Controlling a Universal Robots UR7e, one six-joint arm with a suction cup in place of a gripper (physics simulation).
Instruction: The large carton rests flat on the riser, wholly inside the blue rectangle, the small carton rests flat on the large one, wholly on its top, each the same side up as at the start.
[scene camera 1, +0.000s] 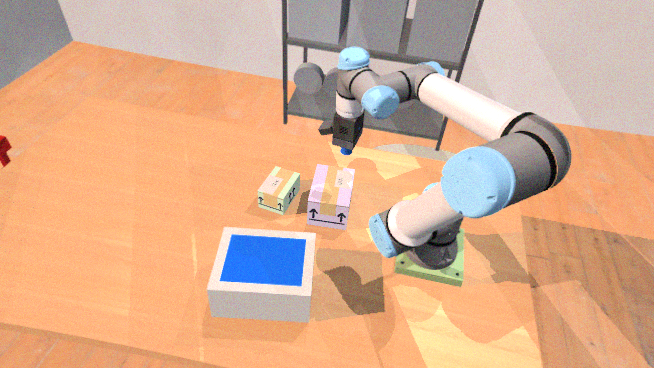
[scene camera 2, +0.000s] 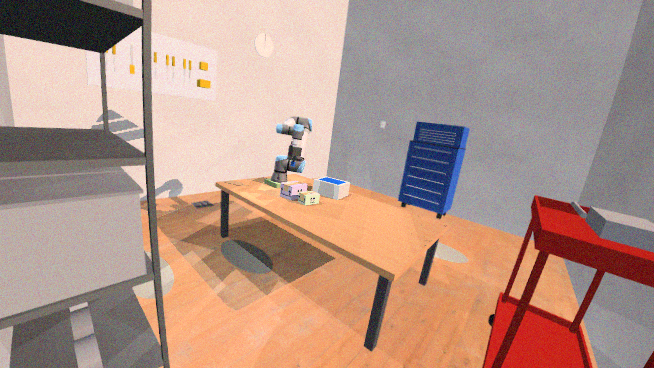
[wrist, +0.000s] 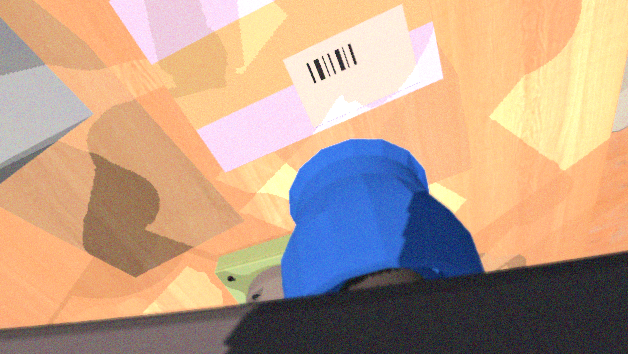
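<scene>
The large lilac carton (scene camera 1: 330, 200) (scene camera 2: 292, 191) (wrist: 260, 125) stands on the table, arrows up, with tape and a barcode label on top. The small pale green carton (scene camera 1: 279, 192) (scene camera 2: 309, 198) stands beside it, apart, arrows up; it does not show in the wrist view. The white riser (scene camera 1: 260, 306) (scene camera 2: 340, 190) stands near both, its blue rectangle (scene camera 1: 263, 260) (scene camera 2: 332, 181) bare. Part of the riser's grey-looking side (wrist: 40, 107) shows in the wrist view. My blue suction cup (scene camera 1: 346, 151) (scene camera 2: 293, 163) (wrist: 359, 165) is off and holds nothing. It hangs in the air above the large carton's level, near its far end.
The arm's green base plate (scene camera 1: 430, 274) (scene camera 2: 272, 183) (wrist: 250, 255) is fixed to the table (scene camera 1: 125, 225) (scene camera 2: 350, 225), right of the cartons in the first scene view. A grey shelf rack (scene camera 1: 285, 80) (scene camera 2: 148, 150), a red cart (scene camera 2: 565, 240) and a blue tool cabinet (scene camera 2: 432, 170) stand around the table.
</scene>
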